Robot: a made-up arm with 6 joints. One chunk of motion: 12 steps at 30 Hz.
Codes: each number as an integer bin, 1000 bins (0 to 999) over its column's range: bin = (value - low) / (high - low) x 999, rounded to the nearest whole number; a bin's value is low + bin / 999 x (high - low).
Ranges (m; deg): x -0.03..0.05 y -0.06..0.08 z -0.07..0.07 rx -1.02..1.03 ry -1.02..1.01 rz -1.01..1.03
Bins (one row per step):
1: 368 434 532 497 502 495
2: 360 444 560 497 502 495
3: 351 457 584 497 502 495
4: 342 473 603 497 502 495
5: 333 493 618 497 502 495
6: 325 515 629 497 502 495
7: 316 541 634 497 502 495
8: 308 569 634 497 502 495
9: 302 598 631 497 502 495
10: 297 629 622 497 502 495
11: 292 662 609 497 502 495
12: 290 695 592 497 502 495
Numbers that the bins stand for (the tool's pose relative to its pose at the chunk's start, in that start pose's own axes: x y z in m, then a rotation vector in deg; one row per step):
1: -0.0005 0.0008 0.0046 0.00 0.00 0.00
2: -0.0012 0.0022 0.0085 0.00 0.00 0.00
3: -0.0019 0.0040 0.0118 0.00 0.00 0.00
4: -0.0026 0.0063 0.0145 0.00 0.00 0.00
5: -0.0033 0.0091 0.0166 0.00 0.00 0.00
6: -0.0040 0.0122 0.0181 0.00 0.00 0.00
7: -0.0047 0.0158 0.0188 0.00 0.00 0.00
8: -0.0053 0.0197 0.0188 0.00 0.00 0.00
9: -0.0058 0.0238 0.0184 0.00 0.00 0.00
10: -0.0062 0.0281 0.0172 0.00 0.00 0.00
11: -0.0066 0.0328 0.0153 0.00 0.00 0.00
12: -0.0068 0.0374 0.0130 0.00 0.00 0.00

